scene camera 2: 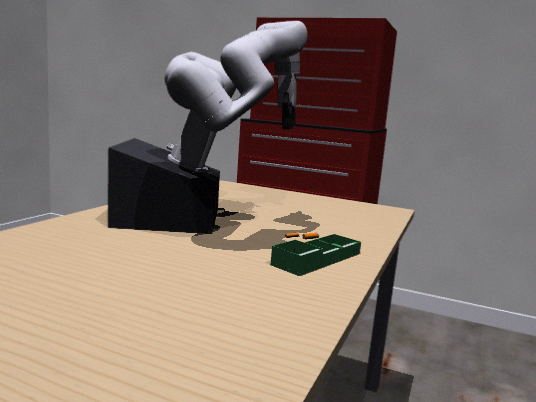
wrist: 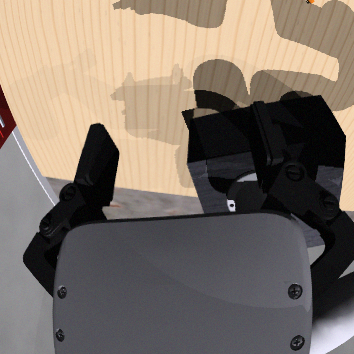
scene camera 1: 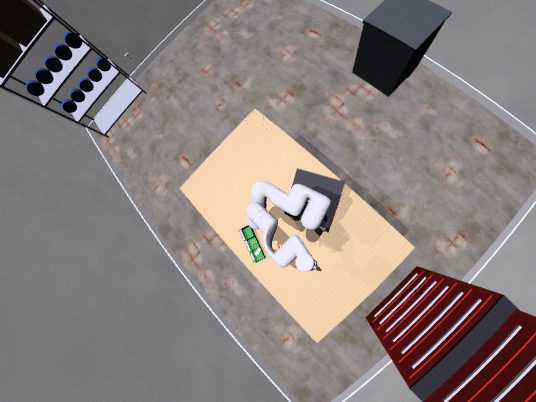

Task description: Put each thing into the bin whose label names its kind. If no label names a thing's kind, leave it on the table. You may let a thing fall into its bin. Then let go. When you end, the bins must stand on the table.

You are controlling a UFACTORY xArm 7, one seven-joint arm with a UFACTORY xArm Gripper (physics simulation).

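Frame: origin at the arm's base, x right, y ahead, z up, level; metres.
Where they show: gripper, fingertip midpoint: point(scene camera 2: 289, 127) point(wrist: 177, 126); arm's base, origin of the base link: point(scene camera 2: 187, 164) point(wrist: 258, 196).
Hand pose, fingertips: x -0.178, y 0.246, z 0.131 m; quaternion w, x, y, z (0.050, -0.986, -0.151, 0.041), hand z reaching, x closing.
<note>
Things, the pixels of their centre, and the offset from my fingertips. "*": a spot on its surface instead. Level surfaces: height alone.
- orange sliver, surface spot: point(wrist: 310, 1) * dx +0.184, dy +0.094, dz -0.281 m
- white piece, body centre: point(scene camera 1: 258, 251) dx +0.236, dy +0.238, dz -0.279 m
- small thing, body centre: point(scene camera 1: 255, 242) dx +0.296, dy +0.212, dz -0.277 m
- wooden table, its level: dz -0.290 m
Two orange cylinders lie on the table behind the bins in scene camera 2: a smaller one point(scene camera 2: 292, 234) and a larger one point(scene camera 2: 310, 235). A bit of orange point(scene camera 1: 278, 246) shows beside the arm in scene camera 1, and an orange sliver point(wrist: 310, 1) at the wrist view's top edge. The joined green bins point(scene camera 1: 248, 233) point(scene camera 2: 330, 259) stand on the table near its edge. A white piece point(scene camera 1: 258, 251) lies in an end bin; a small thing point(scene camera 1: 254, 242) is in the middle one. Labels are unreadable. My gripper point(scene camera 1: 318, 268) point(scene camera 2: 288, 122) point(wrist: 177, 126) is open and empty, high above the table, away from the bins.
The arm's dark base block point(scene camera 1: 320, 182) point(scene camera 2: 160, 195) point(wrist: 267, 132) stands on the wooden table point(scene camera 1: 320, 310) point(scene camera 2: 150, 310) point(wrist: 50, 65). The arm passes over the table near the bins in scene camera 1. A red drawer cabinet point(scene camera 1: 440, 320) point(scene camera 2: 320, 90) stands beyond the table.
</note>
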